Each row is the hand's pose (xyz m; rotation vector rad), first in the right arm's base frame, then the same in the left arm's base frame.
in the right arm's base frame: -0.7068 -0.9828 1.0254 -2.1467 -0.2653 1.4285
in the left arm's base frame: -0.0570 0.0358 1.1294 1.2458 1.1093 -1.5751
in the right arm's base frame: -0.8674 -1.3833 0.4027 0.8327 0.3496 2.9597
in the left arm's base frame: 0.5059 -0.3577 0.8097 -0.3869 -1.2625 -1.3880
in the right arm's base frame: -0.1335 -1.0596 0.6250 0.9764 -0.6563 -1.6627
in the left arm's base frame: 0.1564 0.3460 0.5352 0.5121 -0.1220 -0.0949
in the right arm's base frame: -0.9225 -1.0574 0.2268 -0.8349 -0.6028 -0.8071
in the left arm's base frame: 0.2460 -0.5306 0.6029 -0.7171 -1.1201 0.9202
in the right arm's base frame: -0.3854 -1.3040 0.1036 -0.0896 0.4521 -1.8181
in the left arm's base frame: 0.5369 -0.0961 0.3011 -0.8074 -0.1655 -0.3299
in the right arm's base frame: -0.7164 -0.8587 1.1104 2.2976 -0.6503 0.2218
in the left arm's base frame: -0.2012 0.0539 1.1696 1.6348 1.2384 0.7705
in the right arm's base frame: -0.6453 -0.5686 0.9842 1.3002 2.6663 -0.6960
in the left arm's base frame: -0.4374 0.0187 0.9503 -0.9658 2.2030 -1.1009
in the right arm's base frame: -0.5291 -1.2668 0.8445 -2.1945 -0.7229 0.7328
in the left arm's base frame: 0.2742 0.1359 0.9706 1.2532 1.8571 -1.6155
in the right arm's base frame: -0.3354 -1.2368 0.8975 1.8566 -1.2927 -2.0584
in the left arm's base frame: 0.2365 0.3256 0.9088 1.3982 -0.1138 -0.7529
